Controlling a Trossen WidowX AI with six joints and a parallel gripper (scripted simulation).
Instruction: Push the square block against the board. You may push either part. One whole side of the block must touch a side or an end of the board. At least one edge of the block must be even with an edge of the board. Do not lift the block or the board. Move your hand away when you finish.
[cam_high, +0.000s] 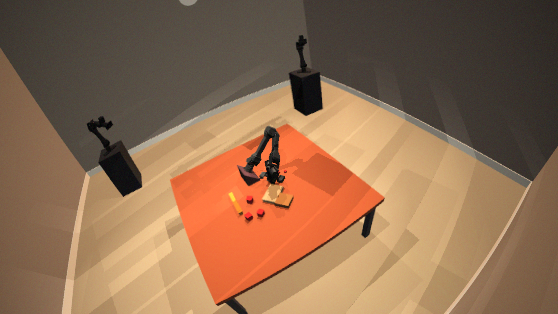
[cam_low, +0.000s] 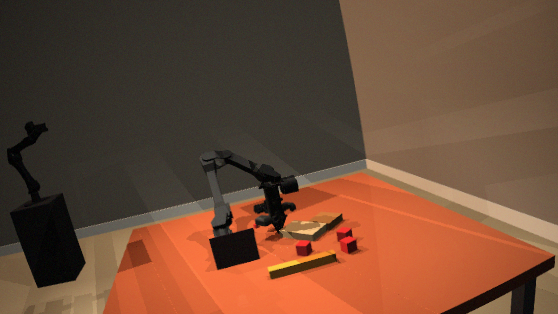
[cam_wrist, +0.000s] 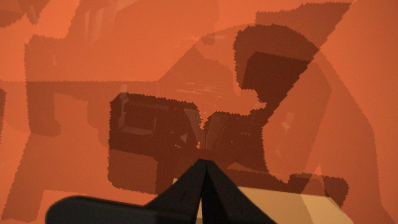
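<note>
Right now my gripper tip is 8 cm short of the pale board, 5 cm to the left of it and 1 cm below it. Round my gripper tip: brown square block: 19 cm ahead, 2 cm to the right, 1 cm above; then yellow bar: 32 cm to the right, 1 cm above.
</note>
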